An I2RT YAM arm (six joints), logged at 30 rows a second.
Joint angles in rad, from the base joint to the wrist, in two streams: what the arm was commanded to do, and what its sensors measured. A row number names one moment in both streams.
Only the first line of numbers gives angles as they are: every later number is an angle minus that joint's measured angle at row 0.
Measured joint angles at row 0:
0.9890 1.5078 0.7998 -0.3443 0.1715 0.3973
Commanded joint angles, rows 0 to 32:
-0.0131 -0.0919 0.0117 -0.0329 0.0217 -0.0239
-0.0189 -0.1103 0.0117 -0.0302 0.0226 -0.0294
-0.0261 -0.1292 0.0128 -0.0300 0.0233 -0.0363
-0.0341 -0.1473 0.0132 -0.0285 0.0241 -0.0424
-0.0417 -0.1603 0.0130 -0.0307 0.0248 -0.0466
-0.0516 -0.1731 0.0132 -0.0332 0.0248 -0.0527
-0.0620 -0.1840 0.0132 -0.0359 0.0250 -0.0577
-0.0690 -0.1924 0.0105 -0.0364 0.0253 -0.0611
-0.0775 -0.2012 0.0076 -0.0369 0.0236 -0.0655
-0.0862 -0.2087 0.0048 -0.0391 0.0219 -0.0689
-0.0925 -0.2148 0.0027 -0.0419 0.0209 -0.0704
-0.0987 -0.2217 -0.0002 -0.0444 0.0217 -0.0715
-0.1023 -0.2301 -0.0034 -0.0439 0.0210 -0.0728
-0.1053 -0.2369 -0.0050 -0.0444 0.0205 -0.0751
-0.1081 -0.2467 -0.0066 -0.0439 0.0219 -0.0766
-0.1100 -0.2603 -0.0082 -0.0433 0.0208 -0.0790
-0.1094 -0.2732 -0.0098 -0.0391 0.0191 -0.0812
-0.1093 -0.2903 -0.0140 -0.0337 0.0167 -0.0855
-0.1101 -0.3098 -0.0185 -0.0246 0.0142 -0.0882
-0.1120 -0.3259 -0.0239 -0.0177 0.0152 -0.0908
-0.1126 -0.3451 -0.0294 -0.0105 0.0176 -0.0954
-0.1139 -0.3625 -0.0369 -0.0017 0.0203 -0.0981
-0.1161 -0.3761 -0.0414 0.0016 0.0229 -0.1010
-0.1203 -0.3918 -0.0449 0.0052 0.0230 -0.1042
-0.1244 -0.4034 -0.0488 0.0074 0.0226 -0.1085
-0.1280 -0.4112 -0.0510 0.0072 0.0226 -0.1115
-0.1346 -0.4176 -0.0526 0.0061 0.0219 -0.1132
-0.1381 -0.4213 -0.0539 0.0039 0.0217 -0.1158
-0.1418 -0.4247 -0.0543 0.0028 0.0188 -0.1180
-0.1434 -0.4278 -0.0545 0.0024 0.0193 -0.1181
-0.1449 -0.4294 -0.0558 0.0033 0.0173 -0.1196
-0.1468 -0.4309 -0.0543 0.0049 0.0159 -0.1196
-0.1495 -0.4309 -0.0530 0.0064 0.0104 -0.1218
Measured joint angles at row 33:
-0.1423 -0.4135 -0.0458 -0.0076 0.0057 -0.1095
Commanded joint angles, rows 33 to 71:
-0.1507 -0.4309 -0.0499 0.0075 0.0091 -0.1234
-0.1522 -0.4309 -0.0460 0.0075 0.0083 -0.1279
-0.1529 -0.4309 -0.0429 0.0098 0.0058 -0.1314
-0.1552 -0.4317 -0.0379 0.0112 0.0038 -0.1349
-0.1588 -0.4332 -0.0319 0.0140 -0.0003 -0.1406
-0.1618 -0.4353 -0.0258 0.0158 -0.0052 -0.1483
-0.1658 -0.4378 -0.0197 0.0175 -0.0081 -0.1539
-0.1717 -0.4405 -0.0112 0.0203 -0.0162 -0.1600
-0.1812 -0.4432 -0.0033 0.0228 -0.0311 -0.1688
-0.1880 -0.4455 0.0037 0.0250 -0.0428 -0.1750
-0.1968 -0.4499 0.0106 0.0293 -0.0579 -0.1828
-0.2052 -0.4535 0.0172 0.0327 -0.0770 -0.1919
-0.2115 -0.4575 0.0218 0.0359 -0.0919 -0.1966
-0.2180 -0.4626 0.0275 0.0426 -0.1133 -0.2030
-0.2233 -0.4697 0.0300 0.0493 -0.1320 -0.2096
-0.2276 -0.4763 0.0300 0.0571 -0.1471 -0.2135
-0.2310 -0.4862 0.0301 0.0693 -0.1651 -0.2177
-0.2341 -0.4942 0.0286 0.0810 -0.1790 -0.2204
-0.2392 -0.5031 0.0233 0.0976 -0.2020 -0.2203
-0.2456 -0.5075 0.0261 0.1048 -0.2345 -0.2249
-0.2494 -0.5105 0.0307 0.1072 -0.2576 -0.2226
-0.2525 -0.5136 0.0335 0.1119 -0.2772 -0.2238
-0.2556 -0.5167 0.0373 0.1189 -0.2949 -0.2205
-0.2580 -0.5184 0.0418 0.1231 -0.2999 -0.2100
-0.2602 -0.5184 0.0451 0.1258 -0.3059 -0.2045
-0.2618 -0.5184 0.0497 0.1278 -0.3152 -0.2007
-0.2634 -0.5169 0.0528 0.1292 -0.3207 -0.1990
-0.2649 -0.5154 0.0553 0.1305 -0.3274 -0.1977
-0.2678 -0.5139 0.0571 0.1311 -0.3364 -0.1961
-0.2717 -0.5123 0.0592 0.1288 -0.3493 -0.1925
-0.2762 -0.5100 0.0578 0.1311 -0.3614 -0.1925
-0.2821 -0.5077 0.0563 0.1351 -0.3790 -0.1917
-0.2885 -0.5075 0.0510 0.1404 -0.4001 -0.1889
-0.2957 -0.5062 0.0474 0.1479 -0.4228 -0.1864
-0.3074 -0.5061 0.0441 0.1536 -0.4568 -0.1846
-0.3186 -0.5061 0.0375 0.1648 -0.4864 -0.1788
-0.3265 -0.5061 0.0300 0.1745 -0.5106 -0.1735
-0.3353 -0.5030 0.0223 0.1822 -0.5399 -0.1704
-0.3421 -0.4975 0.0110 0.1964 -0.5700 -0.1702
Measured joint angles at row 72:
-0.3247 -0.4998 0.0248 0.1328 -0.4567 -0.1820
